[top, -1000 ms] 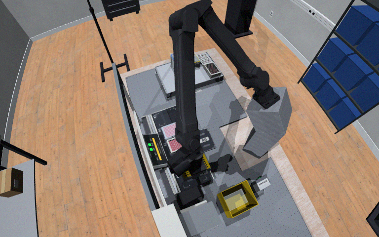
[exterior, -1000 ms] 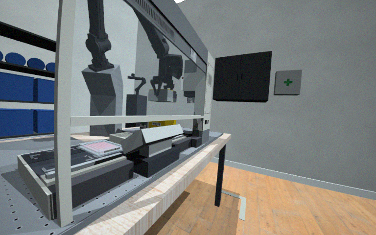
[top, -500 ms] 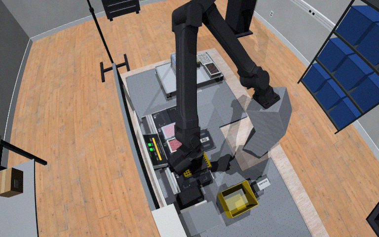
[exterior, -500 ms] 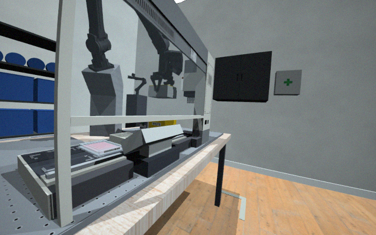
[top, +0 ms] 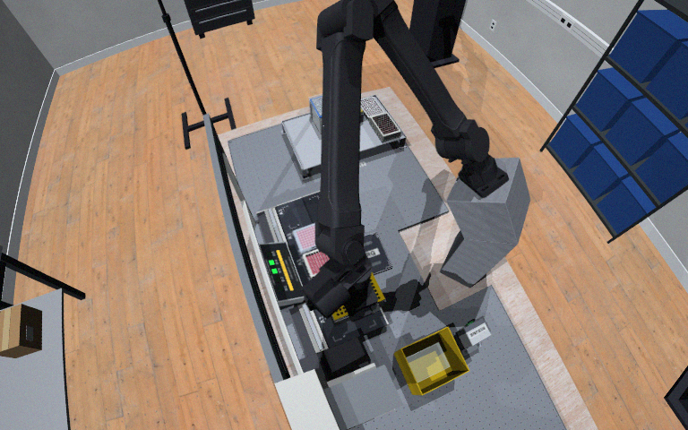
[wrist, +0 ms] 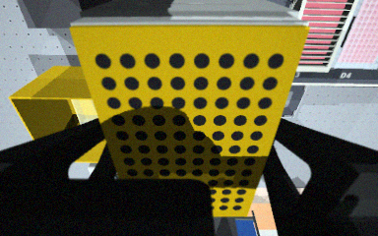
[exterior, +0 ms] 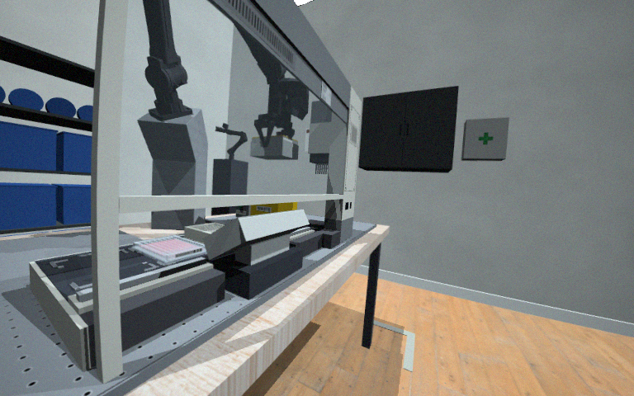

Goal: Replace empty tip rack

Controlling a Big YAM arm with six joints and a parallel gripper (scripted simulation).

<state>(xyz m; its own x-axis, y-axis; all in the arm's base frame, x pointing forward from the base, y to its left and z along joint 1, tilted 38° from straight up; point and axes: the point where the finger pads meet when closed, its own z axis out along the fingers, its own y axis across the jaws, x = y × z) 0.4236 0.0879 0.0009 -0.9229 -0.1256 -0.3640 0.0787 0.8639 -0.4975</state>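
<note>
My gripper is now 27 cm above the yellow waste bin, 24 cm to the right of it and 14 cm past it. Round my hand: spare nest (31 cm below, 18 cm to the right, 17 cm behind); then frame bar (17 cm to the right, 17 cm ahead, 15 cm below); then yellow tip rack (1 cm ahead, 1 cm above).
</note>
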